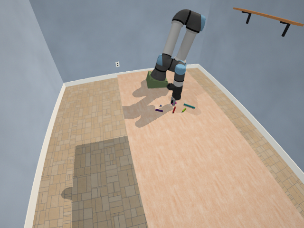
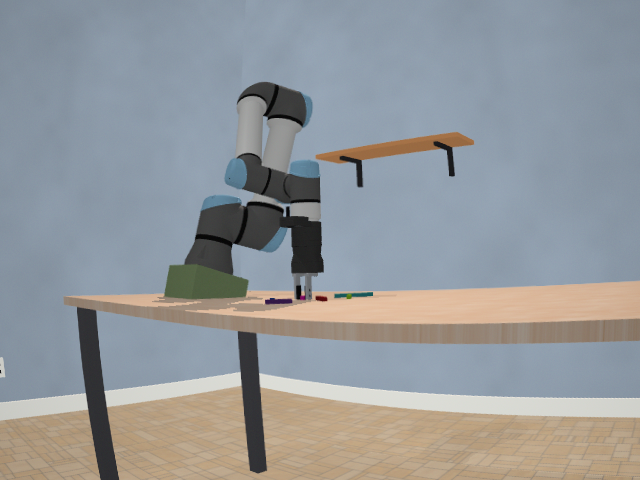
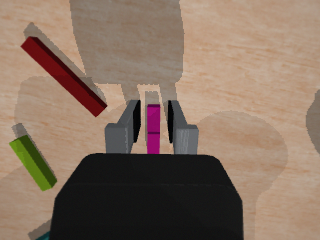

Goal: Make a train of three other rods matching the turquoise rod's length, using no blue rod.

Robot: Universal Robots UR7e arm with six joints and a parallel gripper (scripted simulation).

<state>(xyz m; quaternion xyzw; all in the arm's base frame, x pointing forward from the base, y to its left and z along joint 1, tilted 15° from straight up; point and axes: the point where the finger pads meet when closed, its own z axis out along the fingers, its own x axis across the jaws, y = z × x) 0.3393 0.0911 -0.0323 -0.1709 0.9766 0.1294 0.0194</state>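
Now: hand 7 cm short of the purple rod, 13 cm to the left of it and 1 cm above it. The rest, counted from my hand: lime rod: 8 cm ahead, 8 cm to the left, 1 cm below; then blue rod: 1 cm ahead, 10 cm to the right, 1 cm below; then red rod: 7 cm ahead, 1 cm below.
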